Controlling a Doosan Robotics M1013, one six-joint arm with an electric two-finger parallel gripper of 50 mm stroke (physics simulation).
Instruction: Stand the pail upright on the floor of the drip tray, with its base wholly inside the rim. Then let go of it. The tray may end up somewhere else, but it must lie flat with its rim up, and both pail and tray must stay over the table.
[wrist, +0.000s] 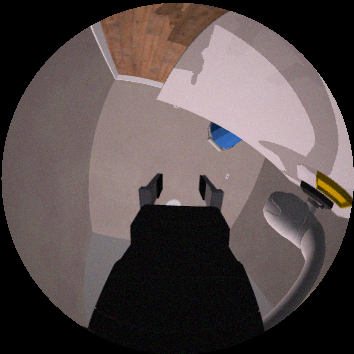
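Seen in the pictures: gripper, fingertip midpoint: (180, 181); arm's base, origin of the base link: (314, 198).
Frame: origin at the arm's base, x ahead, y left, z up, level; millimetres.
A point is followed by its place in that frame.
Observation:
My gripper (180, 181) @(x 1048, y 258, z 135 mm) is open, its two dark fingers apart at the centre of the wrist view with nothing between them. It is tilted so that the wall shows beyond the fingertips. No thing in this view can be made out for certain as the pail or the drip tray. A yellow piece with dark edges and lines (334, 189) shows at the far right, over the table beside a black round part. I cannot tell whether it is the tray or another thing.
The pale table (250, 75) @(x 1028, y 211, z -42 mm) fills the upper right, with shadows on it. A rounded blue shape with a pale rim (225, 136) @(x 661, y 619, z -33 mm) shows past its edge, partly cut off, unclear what. A grey arm link (289, 215) @(x 697, y 140, z 145 mm) curves along the right. Wooden floor (140, 45) shows at the top.

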